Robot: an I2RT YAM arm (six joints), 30 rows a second.
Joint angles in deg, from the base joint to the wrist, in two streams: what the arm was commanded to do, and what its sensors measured. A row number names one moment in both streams.
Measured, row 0:
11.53 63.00 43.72 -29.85 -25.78 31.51
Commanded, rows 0 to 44:
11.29 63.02 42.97 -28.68 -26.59 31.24
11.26 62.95 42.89 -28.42 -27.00 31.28
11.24 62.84 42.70 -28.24 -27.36 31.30
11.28 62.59 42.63 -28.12 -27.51 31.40
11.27 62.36 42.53 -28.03 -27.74 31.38
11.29 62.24 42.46 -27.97 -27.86 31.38
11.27 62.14 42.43 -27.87 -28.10 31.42
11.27 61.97 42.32 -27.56 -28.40 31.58
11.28 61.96 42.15 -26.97 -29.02 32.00
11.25 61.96 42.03 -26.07 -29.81 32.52
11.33 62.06 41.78 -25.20 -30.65 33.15
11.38 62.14 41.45 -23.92 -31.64 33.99
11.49 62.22 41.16 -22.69 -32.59 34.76
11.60 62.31 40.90 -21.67 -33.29 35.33
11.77 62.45 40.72 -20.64 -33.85 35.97
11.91 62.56 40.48 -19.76 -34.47 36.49
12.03 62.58 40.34 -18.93 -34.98 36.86
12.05 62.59 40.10 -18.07 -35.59 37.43
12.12 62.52 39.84 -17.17 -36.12 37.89
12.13 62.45 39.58 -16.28 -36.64 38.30
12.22 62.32 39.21 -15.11 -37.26 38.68
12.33 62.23 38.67 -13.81 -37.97 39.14
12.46 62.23 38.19 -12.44 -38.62 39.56
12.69 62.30 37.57 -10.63 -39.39 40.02
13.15 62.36 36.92 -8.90 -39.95 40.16
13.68 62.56 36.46 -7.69 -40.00 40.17
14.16 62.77 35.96 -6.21 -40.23 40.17
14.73 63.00 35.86 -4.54 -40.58 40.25
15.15 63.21 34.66 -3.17 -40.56 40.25
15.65 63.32 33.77 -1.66 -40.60 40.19
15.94 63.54 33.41 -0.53 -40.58 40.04
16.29 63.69 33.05 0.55 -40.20 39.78
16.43 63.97 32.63 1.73 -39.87 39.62
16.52 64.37 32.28 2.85 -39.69 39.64
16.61 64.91 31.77 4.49 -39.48 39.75
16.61 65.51 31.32 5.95 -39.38 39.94
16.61 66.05 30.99 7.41 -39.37 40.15
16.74 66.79 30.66 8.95 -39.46 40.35
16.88 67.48 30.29 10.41 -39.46 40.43
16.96 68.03 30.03 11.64 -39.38 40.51
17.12 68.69 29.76 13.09 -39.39 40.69
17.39 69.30 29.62 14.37 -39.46 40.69
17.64 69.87 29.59 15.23 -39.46 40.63
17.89 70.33 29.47 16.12 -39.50 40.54
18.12 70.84 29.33 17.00 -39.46 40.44
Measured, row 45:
17.34 69.97 29.63 10.46 -39.57 40.38
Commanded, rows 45 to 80:
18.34 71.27 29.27 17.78 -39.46 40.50
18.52 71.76 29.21 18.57 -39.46 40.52
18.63 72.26 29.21 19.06 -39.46 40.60
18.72 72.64 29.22 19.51 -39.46 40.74
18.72 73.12 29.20 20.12 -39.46 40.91
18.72 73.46 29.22 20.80 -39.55 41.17
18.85 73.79 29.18 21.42 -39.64 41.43
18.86 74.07 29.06 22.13 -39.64 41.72
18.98 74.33 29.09 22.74 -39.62 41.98
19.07 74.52 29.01 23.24 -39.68 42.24
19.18 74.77 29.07 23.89 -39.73 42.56
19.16 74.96 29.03 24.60 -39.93 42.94
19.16 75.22 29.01 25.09 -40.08 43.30
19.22 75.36 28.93 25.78 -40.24 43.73
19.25 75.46 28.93 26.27 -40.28 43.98
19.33 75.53 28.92 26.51 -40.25 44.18
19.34 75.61 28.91 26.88 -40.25 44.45
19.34 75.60 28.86 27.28 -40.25 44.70
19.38 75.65 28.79 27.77 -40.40 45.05
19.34 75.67 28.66 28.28 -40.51 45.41
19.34 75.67 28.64 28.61 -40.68 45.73
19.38 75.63 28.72 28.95 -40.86 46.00
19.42 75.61 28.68 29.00 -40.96 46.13
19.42 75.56 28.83 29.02 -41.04 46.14
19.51 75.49 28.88 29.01 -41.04 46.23
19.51 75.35 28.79 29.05 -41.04 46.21
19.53 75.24 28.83 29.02 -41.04 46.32
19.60 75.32 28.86 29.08 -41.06 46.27
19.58 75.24 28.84 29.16 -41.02 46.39
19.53 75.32 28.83 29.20 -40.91 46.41
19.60 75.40 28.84 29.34 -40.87 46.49
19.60 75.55 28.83 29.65 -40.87 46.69
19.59 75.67 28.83 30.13 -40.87 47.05
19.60 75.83 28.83 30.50 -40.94 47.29
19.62 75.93 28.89 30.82 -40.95 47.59
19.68 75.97 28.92 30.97 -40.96 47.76
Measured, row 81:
19.51 76.12 28.05 23.14 -41.41 47.16
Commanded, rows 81 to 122:
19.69 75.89 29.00 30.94 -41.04 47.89
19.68 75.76 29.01 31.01 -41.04 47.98
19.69 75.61 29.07 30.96 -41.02 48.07
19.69 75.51 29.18 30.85 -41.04 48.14
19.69 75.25 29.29 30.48 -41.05 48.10
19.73 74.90 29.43 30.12 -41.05 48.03
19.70 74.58 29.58 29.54 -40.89 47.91
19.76 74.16 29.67 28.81 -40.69 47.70
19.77 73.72 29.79 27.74 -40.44 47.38
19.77 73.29 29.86 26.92 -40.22 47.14
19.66 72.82 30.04 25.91 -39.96 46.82
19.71 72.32 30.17 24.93 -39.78 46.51
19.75 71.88 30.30 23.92 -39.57 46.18
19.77 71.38 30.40 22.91 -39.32 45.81
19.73 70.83 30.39 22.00 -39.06 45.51
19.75 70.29 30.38 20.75 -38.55 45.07
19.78 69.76 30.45 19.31 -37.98 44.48
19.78 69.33 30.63 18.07 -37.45 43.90
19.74 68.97 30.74 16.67 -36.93 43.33
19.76 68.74 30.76 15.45 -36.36 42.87
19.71 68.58 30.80 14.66 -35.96 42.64
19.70 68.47 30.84 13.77 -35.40 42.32
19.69 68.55 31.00 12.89 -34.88 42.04
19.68 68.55 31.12 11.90 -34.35 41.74
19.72 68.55 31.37 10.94 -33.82 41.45
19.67 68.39 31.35 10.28 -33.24 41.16
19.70 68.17 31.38 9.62 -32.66 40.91
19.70 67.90 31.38 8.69 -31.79 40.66
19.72 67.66 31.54 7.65 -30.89 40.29
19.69 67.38 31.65 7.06 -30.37 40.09
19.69 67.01 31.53 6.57 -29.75 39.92
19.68 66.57 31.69 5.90 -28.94 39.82
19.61 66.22 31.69 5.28 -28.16 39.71
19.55 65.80 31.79 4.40 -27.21 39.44
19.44 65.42 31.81 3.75 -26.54 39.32
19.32 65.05 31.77 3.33 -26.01 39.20
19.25 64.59 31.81 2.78 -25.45 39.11
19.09 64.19 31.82 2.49 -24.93 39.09
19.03 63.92 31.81 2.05 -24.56 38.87
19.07 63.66 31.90 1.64 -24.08 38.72
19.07 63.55 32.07 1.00 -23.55 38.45
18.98 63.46 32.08 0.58 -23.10 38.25
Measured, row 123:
20.91 64.64 31.35 5.87 -32.47 38.94
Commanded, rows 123 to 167:
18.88 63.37 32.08 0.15 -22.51 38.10
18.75 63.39 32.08 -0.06 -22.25 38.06
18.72 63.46 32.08 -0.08 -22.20 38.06
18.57 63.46 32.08 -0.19 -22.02 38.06
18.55 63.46 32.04 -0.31 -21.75 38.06
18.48 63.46 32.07 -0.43 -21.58 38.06
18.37 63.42 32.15 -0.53 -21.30 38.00
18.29 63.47 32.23 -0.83 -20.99 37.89
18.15 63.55 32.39 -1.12 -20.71 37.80
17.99 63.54 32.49 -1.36 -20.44 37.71
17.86 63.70 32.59 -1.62 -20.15 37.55
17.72 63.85 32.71 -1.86 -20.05 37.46
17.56 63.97 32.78 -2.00 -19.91 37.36
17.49 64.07 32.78 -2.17 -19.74 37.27
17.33 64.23 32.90 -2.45 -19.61 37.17
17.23 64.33 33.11 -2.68 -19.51 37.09
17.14 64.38 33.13 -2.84 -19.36 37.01
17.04 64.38 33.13 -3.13 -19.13 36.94
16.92 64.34 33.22 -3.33 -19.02 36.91
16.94 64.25 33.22 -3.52 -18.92 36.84
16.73 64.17 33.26 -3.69 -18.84 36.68
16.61 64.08 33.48 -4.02 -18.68 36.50
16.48 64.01 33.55 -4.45 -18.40 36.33
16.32 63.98 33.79 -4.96 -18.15 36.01
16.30 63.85 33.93 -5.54 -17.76 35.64
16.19 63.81 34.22 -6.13 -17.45 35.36
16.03 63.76 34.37 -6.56 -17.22 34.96
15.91 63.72 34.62 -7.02 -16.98 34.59
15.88 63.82 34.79 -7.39 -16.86 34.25
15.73 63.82 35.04 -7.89 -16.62 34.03
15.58 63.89 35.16 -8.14 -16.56 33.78
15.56 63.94 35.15 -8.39 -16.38 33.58
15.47 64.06 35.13 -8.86 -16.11 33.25
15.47 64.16 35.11 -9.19 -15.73 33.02
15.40 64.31 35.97 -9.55 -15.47 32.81
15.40 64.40 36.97 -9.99 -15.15 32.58
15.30 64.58 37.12 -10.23 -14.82 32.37
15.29 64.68 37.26 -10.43 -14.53 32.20
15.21 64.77 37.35 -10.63 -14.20 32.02
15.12 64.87 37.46 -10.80 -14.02 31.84
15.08 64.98 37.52 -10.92 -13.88 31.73
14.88 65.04 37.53 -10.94 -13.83 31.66
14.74 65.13 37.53 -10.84 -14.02 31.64
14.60 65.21 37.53 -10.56 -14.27 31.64
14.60 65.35 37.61 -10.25 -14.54 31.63
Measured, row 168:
18.50 64.36 37.65 -5.78 -28.23 31.55
